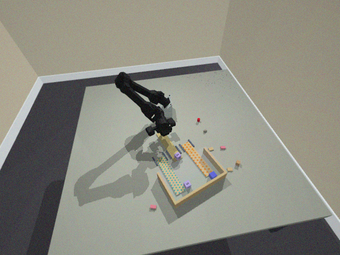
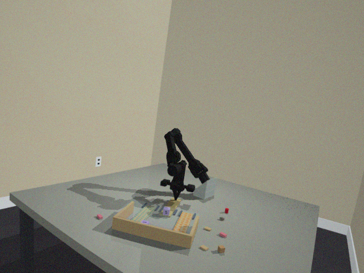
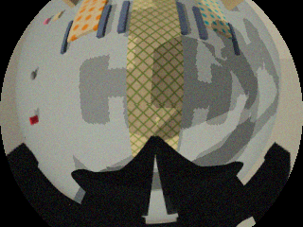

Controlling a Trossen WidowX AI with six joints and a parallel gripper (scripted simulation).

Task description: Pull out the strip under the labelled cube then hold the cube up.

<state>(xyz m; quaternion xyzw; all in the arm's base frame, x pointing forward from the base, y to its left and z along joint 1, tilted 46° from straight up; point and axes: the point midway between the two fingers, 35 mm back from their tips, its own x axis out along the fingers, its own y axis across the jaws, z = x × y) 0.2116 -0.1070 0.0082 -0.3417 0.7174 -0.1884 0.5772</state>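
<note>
My gripper tip is now 90 mm short of the yellow checked strip and 30 mm to the right of it. Round my gripper tip: grey lump 290 mm to the left, 30 mm ahead; then red cylinder 280 mm to the left, 70 mm behind, 10 mm above; then tan piece 390 mm to the left, 310 mm ahead.
</note>
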